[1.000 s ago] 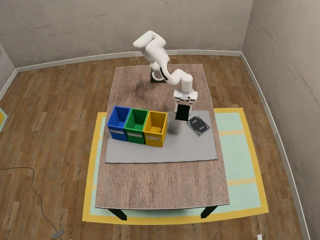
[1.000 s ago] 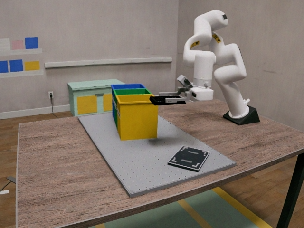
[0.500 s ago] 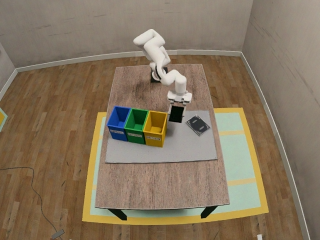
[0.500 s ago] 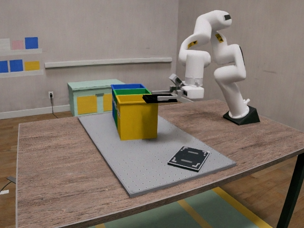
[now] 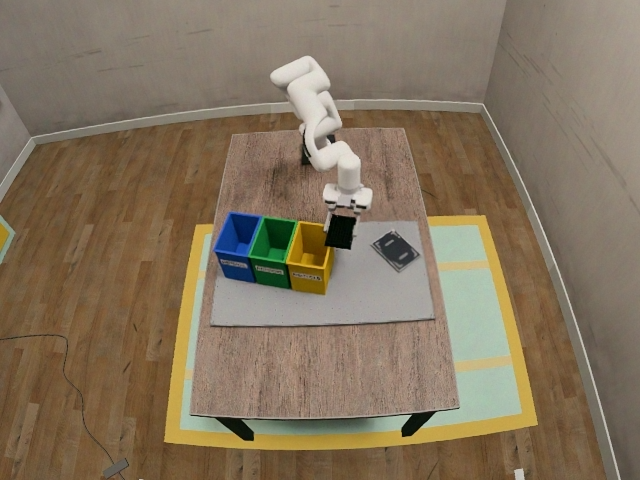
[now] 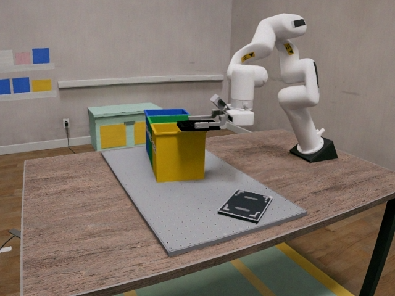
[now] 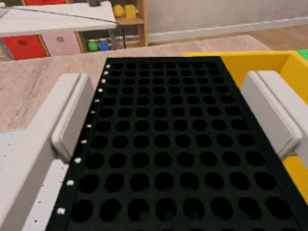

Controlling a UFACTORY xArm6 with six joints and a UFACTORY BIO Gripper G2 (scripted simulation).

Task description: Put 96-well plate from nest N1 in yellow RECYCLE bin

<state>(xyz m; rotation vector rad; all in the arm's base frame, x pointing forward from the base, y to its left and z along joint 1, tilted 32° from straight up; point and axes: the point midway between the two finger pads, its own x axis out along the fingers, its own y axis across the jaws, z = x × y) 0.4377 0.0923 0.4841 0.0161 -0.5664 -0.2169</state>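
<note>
The yellow recycle bin lies 30 mm ahead of my hand, 100 mm to the right of it and 130 mm below it. From my hand the other things lie so: black 96-well plate: 10 mm below; plate nest N1: 60 mm behind, 220 mm to the left, 210 mm below; green bin: 230 mm to the right, 130 mm below.
</note>
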